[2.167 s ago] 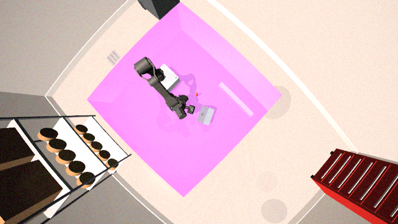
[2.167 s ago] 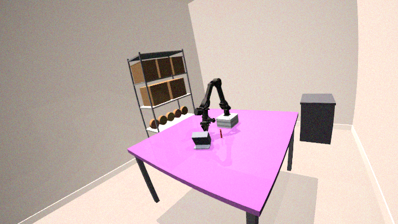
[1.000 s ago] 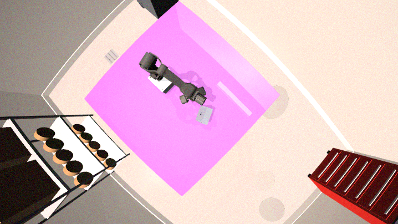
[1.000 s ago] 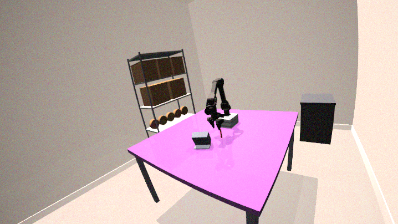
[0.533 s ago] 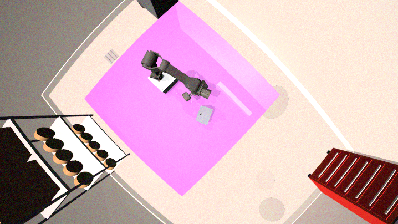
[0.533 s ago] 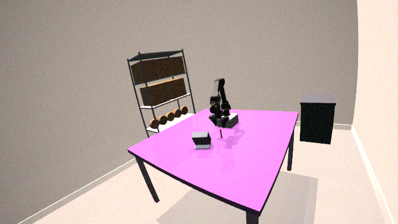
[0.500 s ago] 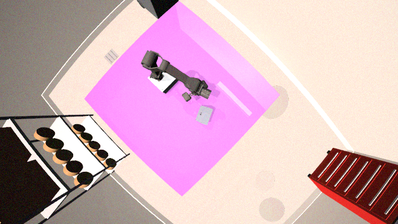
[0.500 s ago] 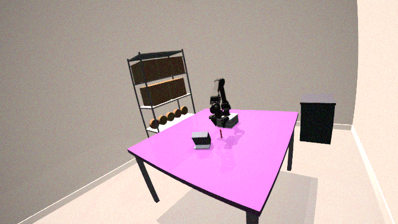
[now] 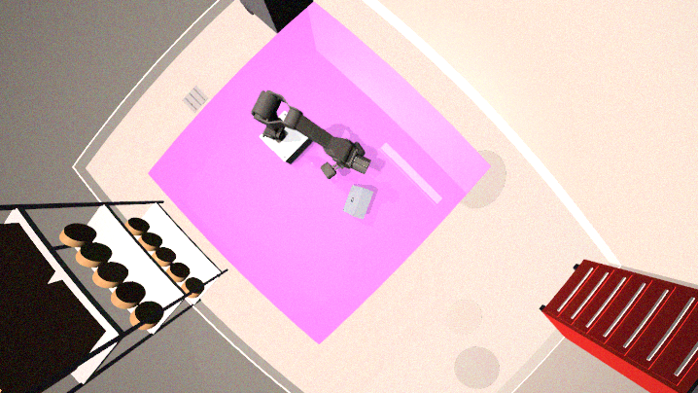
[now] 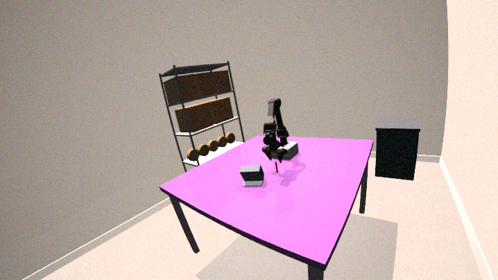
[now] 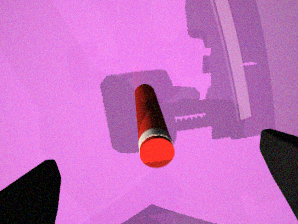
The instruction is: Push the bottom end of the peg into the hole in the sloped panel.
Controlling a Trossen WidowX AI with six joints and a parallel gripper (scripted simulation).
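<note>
The red round peg lies 20 mm below my gripper tip. The rest, counted from my gripper tip: grey sloped panel 160 mm ahead, 80 mm to the right, 20 mm below.
</note>
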